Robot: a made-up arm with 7 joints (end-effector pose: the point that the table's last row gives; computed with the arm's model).
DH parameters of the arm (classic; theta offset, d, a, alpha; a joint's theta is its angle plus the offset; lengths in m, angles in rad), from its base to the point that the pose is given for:
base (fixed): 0.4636 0 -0.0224 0
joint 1: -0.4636 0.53 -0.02 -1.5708
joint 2: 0 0.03 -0.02 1.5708
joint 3: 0 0.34 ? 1.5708
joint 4: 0 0.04 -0.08 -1.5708
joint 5: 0 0.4 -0.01 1.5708
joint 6: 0 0 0.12 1.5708
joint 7: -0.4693 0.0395 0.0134 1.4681
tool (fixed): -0.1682 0.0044 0 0
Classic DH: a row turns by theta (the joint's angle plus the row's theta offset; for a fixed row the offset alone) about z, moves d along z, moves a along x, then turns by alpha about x.
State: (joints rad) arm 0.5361 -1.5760 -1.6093 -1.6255 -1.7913 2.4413 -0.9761
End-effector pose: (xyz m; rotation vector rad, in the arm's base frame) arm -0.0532 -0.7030 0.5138 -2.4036 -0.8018 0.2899
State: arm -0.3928 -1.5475 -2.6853 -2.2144 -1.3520 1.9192 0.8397
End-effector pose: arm -0.2070 -0.1562 -0.0207 -0.2206 1.3388 -1.1247
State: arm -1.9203 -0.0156 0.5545 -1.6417 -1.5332 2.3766 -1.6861
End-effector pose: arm 0.1685 -0.5683 0.9152 -1.2444 0.0518 2.1900
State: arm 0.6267 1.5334 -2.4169 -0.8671 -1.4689 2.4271 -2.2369
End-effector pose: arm 0.7017 0.1789 0.8803 -0.0982 -2.3390 -1.9142
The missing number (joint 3, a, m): 0.1
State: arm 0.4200 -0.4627 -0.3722 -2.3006 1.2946 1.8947 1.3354
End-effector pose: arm 0.4240 -0.0555 0.7761 -0.2709 1.1187 -0.3319
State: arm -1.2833 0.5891 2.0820 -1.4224 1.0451 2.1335 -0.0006
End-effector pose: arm 0.5709 0.0986 1.1102 0.2384 -0.7650 -0.1748
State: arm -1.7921 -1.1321 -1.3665 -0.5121 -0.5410 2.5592 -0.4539
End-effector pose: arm -0.0211 0.7832 0.9297 0.7964 -1.4553 0.3237
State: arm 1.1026 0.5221 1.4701 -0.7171 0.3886 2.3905 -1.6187
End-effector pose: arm -0.1296 0.5427 1.2011 1.7321 -2.1483 -0.1899
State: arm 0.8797 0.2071 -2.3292 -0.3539 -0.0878 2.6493 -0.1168
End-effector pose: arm 0.0391 0.0159 1.4015 1.9656 0.7258 0.8521
